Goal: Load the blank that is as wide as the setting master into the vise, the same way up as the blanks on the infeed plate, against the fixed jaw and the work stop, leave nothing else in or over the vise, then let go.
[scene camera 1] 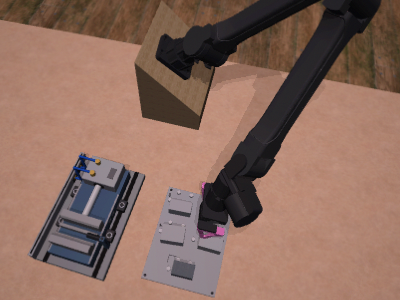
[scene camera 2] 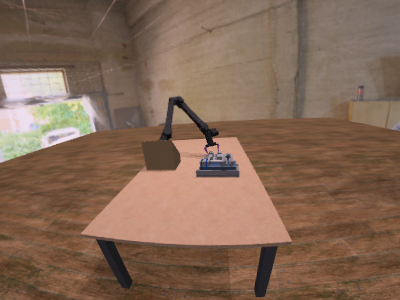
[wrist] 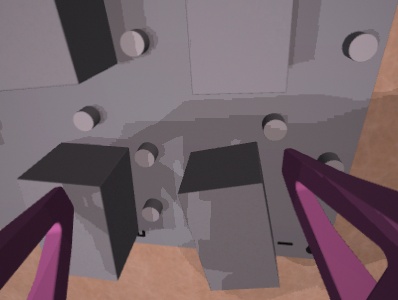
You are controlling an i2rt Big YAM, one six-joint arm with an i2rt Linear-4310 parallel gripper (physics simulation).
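Seen in the pictures: gripper, fingertip midpoint: point(scene camera 1: 204, 221) point(scene camera 2: 213, 153) point(wrist: 176, 178); arm's base, link origin: point(scene camera 1: 173, 58) point(scene camera 2: 162, 146).
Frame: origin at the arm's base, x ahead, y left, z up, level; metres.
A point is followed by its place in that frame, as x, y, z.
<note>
My gripper point(scene camera 1: 207, 210) point(scene camera 2: 212, 148) @(0.416, 0.162, -0.146) point(wrist: 176, 178) @(0.416, 0.162, -0.146) is open above the right side of the grey infeed plate point(scene camera 1: 150, 267) @(0.551, 0.046, -0.171) point(wrist: 170, 107) @(0.421, 0.139, -0.172). In the wrist view a grey blank point(wrist: 230, 225) @(0.393, 0.179, -0.136) sits slightly askew between the spread fingertips, untouched; another blank point(wrist: 85, 215) @(0.457, 0.175, -0.136) lies partly behind the left finger. Two more blanks point(wrist: 240, 45) @(0.388, 0.108, -0.136) point(wrist: 30, 45) @(0.456, 0.103, -0.136) show farther up. In scene camera 1, blanks point(scene camera 1: 180, 206) @(0.390, 0.093, -0.136) point(scene camera 1: 172, 233) @(0.465, 0.086, -0.136) point(scene camera 1: 210, 244) @(0.476, 0.187, -0.136) and a darker block point(scene camera 1: 183, 269) @(0.546, 0.130, -0.147) stand on the plate; the arm hides part of it. The vise point(scene camera 1: 81, 219) @(0.483, -0.135, -0.083) point(scene camera 2: 217, 173) @(0.430, -0.232, -0.151) has light jaw bars, with no blank visible between them.
Short round pegs point(wrist: 275, 127) @(0.373, 0.147, -0.164) point(wrist: 85, 118) @(0.461, 0.140, -0.163) stand between the blanks. A wooden wedge-shaped block point(scene camera 1: 167, 95) @(0.108, 0.003, -0.036) point(scene camera 2: 159, 156) @(-0.014, -0.075, -0.059) stands behind the vise and plate in scene camera 1, with a black arm part over it. Blue-handled pins with yellow tips point(scene camera 1: 92, 172) @(0.363, -0.142, -0.069) stick up at the vise's back end.
</note>
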